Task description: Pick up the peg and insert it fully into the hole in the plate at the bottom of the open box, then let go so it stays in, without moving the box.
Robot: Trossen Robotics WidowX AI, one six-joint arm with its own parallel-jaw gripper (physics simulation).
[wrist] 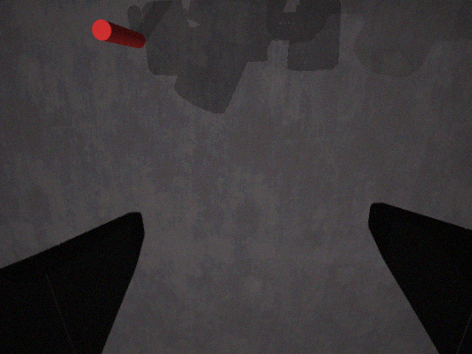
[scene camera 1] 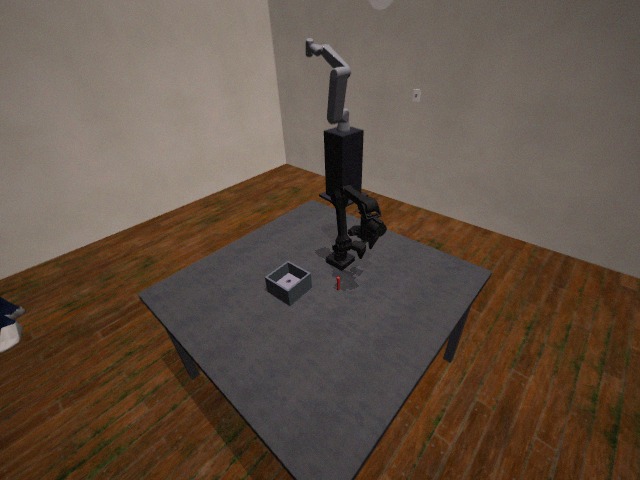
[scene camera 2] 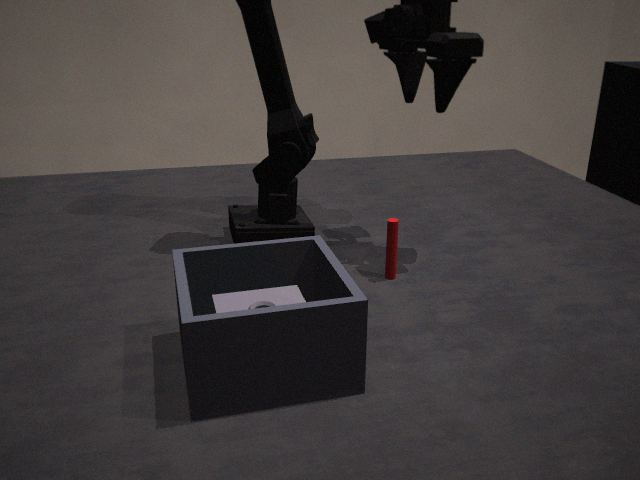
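Seen in the pictures: gripper, between the fingertips: (wrist: 256,219) (scene camera 1: 365,253) (scene camera 2: 424,107); arm's base, origin of its link: (scene camera 1: 340,258) (scene camera 2: 276,217).
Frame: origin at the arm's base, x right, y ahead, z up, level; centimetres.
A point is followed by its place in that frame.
The red peg (scene camera 1: 338,283) @(x -15.2, y 14.9, z 1.3 cm) (scene camera 2: 391,250) @(x -14.6, y 15.3, z 0.7 cm) (wrist: 120,35) @(x -14.8, y 13.9, z 2.8 cm) stands upright on the table; in the wrist view it is near the top left. The open grey box (scene camera 1: 278,290) @(x -1.1, y 40.7, z 2.9 cm) (scene camera 2: 279,356) @(x 0.0, y 40.9, z 1.9 cm) stands beside it, to the left in both scene views. A pale plate (scene camera 1: 295,279) @(x 0.3, y 29.8, z 2.4 cm) (scene camera 2: 232,301) @(x 4.6, y 31.2, z 2.4 cm) lies at the box's bottom, with a ringed hole at its middle; in scene camera 2 the near wall hides part of it. My gripper (scene camera 1: 366,252) @(x -20.7, y 2.6, z 16.6 cm) (scene camera 2: 424,106) @(x -20.7, y 2.6, z 16.6 cm) (wrist: 256,219) @(x -20.7, y 2.6, z 16.6 cm) is open and empty. It points down, well above the table and apart from the peg.
The arm's black base (scene camera 1: 339,260) @(x -1.8, y 2.3, z 0.9 cm) (scene camera 2: 268,227) @(x 1.2, y 4.7, z 0.3 cm) stands on the grey table (scene camera 1: 330,372) @(x -46.2, y 46.6, z -3.4 cm) (scene camera 2: 491,372) @(x -20.8, y 36.9, z -3.4 cm) behind the box and peg. A dark pedestal (scene camera 1: 343,160) (scene camera 2: 617,129) with a grey arm (scene camera 1: 337,95) on it stands beyond the table. Arm shadows fall near the peg.
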